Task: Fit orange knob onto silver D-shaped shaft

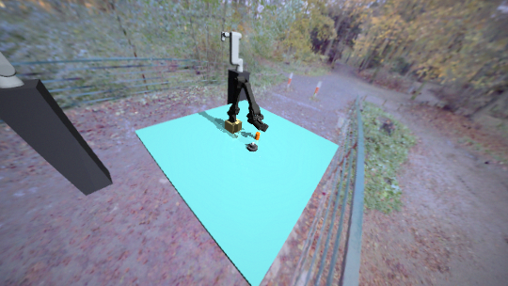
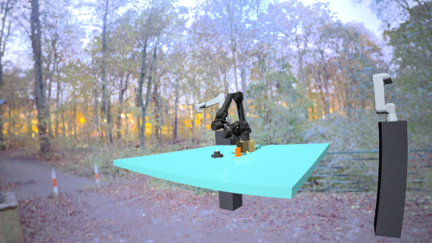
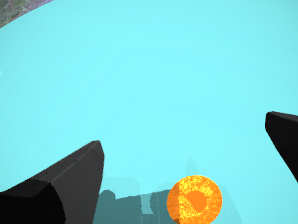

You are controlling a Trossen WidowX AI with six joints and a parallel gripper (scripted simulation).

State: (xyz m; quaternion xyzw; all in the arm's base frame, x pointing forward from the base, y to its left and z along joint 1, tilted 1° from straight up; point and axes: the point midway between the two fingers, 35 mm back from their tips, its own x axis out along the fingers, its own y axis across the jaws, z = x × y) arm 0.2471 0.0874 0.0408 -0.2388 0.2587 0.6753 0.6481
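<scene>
My gripper tip is now 7 cm above the orange knob and 3 cm to the left of it. From my gripper tip the other things lie so: pedestal (16 cm to the right, 8 cm below, 7 cm ahead).
</scene>
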